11 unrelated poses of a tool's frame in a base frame.
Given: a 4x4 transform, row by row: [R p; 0 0 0 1], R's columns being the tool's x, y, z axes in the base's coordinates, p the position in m. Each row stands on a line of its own.
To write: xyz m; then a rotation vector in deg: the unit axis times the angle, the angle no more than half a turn. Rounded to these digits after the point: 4 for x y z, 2 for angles.
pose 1, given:
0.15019 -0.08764 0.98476 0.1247
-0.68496 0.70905 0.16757 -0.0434
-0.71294 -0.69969 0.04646 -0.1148
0 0 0 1
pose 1, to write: 0.1247 -0.0434 -0.1148 -40.24 78.78 -27.72
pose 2, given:
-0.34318 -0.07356 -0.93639 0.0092
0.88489 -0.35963 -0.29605 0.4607
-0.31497 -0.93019 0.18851 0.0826
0 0 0 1
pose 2, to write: 0.0092 0.4607 0.0826 -67.57 -66.21 102.13
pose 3, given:
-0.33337 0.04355 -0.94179 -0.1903
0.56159 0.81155 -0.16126 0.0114
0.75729 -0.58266 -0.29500 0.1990
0 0 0 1
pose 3, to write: -0.1903 0.0114 0.1990 -26.34 -106.20 32.38
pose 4, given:
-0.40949 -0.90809 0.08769 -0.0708
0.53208 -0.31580 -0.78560 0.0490
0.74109 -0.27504 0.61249 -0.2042
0 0 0 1
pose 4, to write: -0.0708 0.0490 -0.2042 38.04 -48.68 107.29
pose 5, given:
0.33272 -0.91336 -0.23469 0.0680
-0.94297 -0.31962 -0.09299 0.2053
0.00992 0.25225 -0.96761 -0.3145
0 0 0 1
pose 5, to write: 0.0680 0.2053 -0.3145 136.55 -96.75 -11.71
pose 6, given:
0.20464 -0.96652 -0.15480 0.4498
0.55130 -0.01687 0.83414 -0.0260
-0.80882 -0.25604 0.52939 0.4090
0 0 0 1
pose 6, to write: 0.4498 -0.0260 0.4090 -54.03 32.42 75.23
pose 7, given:
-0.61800 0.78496 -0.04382 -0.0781
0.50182 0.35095 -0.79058 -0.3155
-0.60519 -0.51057 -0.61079 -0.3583
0 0 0 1
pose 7, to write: -0.0781 -0.3155 -0.3583 65.04 130.40 -65.77
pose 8, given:
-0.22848 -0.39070 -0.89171 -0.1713
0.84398 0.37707 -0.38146 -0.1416
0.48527 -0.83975 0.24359 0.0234
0 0 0 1
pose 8, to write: -0.1713 -0.1416 0.0234 -25.90 -77.83 69.78
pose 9, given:
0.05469 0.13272 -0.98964 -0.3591
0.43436 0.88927 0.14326 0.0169
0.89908 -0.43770 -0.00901 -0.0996
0 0 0 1
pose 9, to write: -0.3591 0.0169 -0.0996 -26.70 -86.80 13.86
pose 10, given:
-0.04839 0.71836 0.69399 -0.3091
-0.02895 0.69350 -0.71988 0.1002
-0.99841 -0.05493 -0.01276 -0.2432
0 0 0 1
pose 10, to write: -0.3091 0.1002 -0.2432 34.02 86.60 -38.24
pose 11, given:
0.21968 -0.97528 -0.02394 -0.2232
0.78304 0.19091 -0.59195 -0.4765
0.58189 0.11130 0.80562 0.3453
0 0 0 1
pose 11, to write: -0.2232 -0.4765 0.3453 29.64 -25.53 74.10
